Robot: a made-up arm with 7 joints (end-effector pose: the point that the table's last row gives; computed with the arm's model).
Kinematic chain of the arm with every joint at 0, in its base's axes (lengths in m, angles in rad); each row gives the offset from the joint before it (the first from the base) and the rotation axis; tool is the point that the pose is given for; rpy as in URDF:
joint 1: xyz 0 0.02 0.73 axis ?
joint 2: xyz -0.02 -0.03 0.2 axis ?
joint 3: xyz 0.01 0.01 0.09 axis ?
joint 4: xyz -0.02 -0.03 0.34 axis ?
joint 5: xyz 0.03 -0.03 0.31 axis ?
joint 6: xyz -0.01 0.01 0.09 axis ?
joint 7: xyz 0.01 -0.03 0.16 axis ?
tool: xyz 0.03 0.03 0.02 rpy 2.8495 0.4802 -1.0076
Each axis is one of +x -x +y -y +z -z.
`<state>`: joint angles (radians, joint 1 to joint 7).
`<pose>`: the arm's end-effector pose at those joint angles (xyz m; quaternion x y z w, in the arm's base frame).
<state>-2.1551 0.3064 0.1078 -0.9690 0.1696 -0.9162 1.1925</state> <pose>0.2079 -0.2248 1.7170 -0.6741 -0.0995 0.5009 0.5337</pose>
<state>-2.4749 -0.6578 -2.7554 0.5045 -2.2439 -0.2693 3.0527</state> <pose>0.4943 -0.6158 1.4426 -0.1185 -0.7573 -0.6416 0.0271</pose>
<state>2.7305 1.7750 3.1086 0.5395 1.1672 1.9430 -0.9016</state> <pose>-0.5486 -0.4007 1.0334 -0.7127 -0.3095 0.5505 0.3052</pose>
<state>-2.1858 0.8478 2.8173 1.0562 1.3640 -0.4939 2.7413</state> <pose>-0.0079 0.3519 1.7223 0.7662 0.2540 -0.5008 0.3125</pose>
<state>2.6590 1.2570 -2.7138 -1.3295 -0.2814 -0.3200 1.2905</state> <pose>-0.7163 -0.1671 0.5557 -0.1884 0.0280 -0.3322 0.9238</pose>
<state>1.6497 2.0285 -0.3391 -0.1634 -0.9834 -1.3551 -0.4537</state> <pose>-0.3306 -0.7598 0.6295 -0.4415 0.5456 -0.0024 0.7123</pose>
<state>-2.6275 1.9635 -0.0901 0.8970 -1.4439 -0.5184 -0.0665</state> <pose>-0.4081 0.3705 0.2107 -0.0352 0.0441 -0.5554 0.8297</pose>
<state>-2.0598 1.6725 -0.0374 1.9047 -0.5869 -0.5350 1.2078</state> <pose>0.0333 0.2224 0.3669 -0.0280 -0.3790 0.2271 0.8967</pose>
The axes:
joint 1: -z
joint 2: +y
joint 3: -z
joint 4: +y
joint 5: -z
joint 6: +y
joint 7: -z

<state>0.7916 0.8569 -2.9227 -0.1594 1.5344 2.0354 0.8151</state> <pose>0.5129 -0.2819 1.3138 0.3202 0.0398 -0.6366 0.7005</pose>
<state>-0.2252 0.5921 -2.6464 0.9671 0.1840 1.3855 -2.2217</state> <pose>-0.0759 0.3037 1.5756 -0.5356 0.4449 -0.4539 0.5561</pose>
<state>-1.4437 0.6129 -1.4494 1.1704 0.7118 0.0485 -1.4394</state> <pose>-0.4371 0.5146 1.3830 -0.1259 0.6464 -0.1604 0.7352</pose>
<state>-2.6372 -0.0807 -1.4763 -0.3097 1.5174 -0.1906 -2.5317</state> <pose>0.2084 0.1483 1.8982 0.4251 -0.8599 -0.2768 0.0564</pose>
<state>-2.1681 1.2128 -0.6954 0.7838 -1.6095 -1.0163 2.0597</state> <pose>-0.5303 0.6520 0.7541 0.2351 -0.1385 -0.2046 0.9400</pose>
